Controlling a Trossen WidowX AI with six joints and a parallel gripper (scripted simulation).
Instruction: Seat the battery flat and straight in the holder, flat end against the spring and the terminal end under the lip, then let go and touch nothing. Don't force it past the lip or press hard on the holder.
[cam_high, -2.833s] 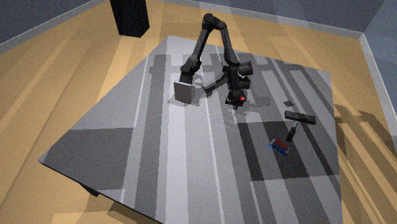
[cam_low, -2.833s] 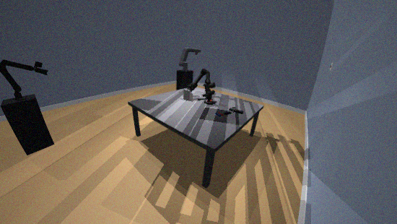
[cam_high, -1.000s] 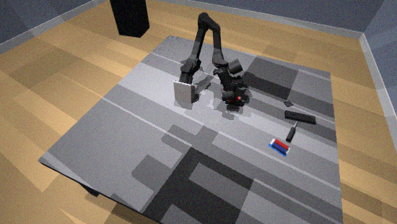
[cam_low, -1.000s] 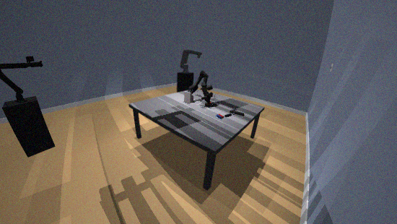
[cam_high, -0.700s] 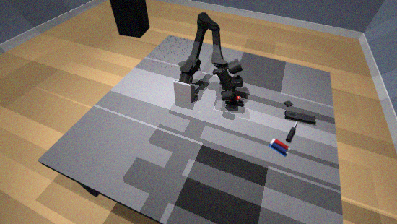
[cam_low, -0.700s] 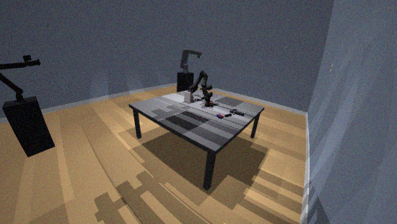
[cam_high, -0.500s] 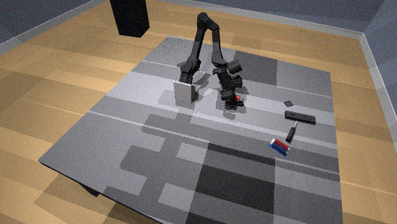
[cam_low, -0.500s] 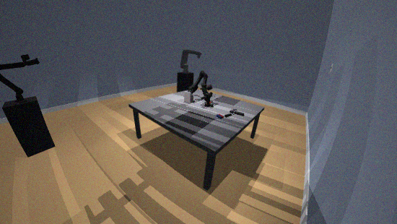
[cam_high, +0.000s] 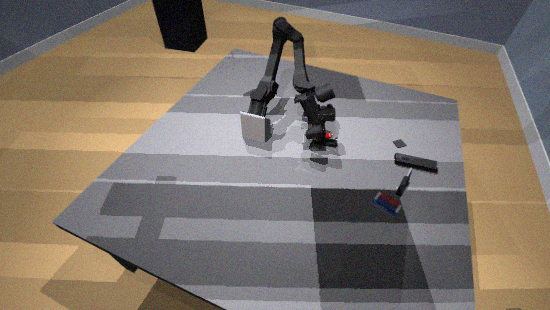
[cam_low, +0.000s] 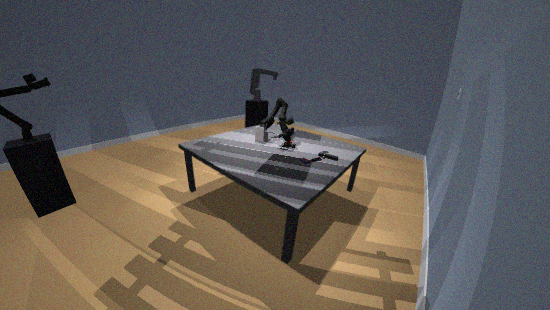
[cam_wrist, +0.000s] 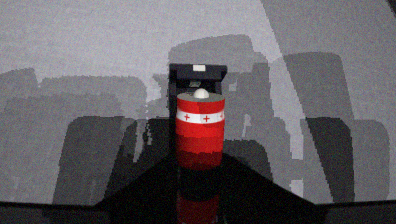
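Right now the battery is 1 cm above my gripper tip. Round my gripper tip: small dark square 32 cm ahead, 8 cm to the left, 3 cm below; long black block 37 cm ahead, 2 cm to the right, 1 cm below; black-handled tool 33 cm ahead, 12 cm to the right, 2 cm below.
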